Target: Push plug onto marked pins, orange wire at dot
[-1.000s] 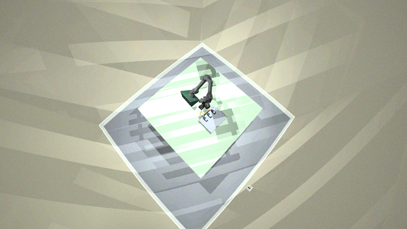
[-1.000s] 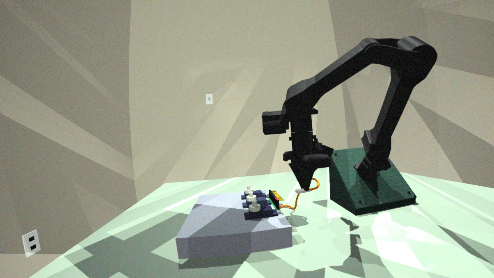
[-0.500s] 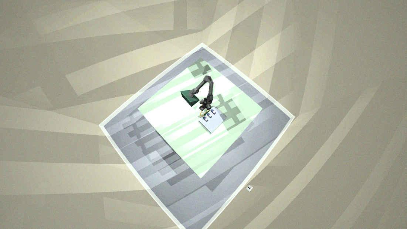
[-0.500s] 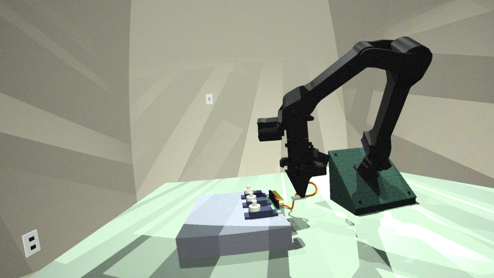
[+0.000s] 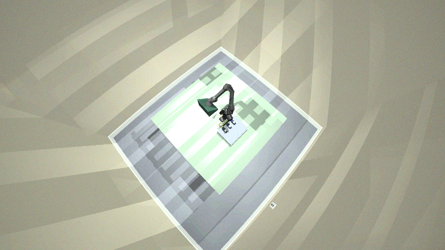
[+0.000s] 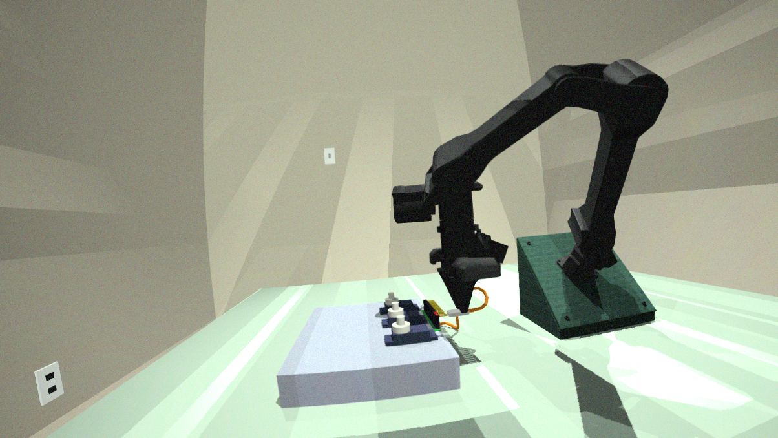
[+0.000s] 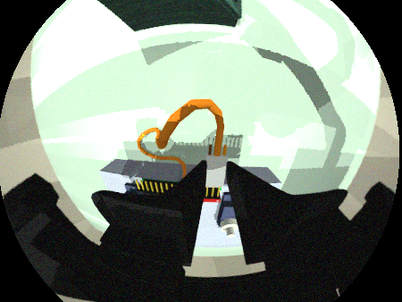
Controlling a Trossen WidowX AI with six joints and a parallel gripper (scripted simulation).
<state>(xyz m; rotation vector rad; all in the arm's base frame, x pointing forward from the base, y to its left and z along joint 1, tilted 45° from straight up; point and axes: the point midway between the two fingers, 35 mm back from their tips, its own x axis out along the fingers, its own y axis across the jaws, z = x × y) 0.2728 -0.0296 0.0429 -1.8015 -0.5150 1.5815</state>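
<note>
My gripper tip is now 50 mm short of the red band and 10 mm to the left of it. Also, from my gripper tip: black pin strip (40 mm ahead, 50 mm to the right, 10 mm below); grey holder (200 mm ahead, 70 mm to the right, 50 mm below).
</note>
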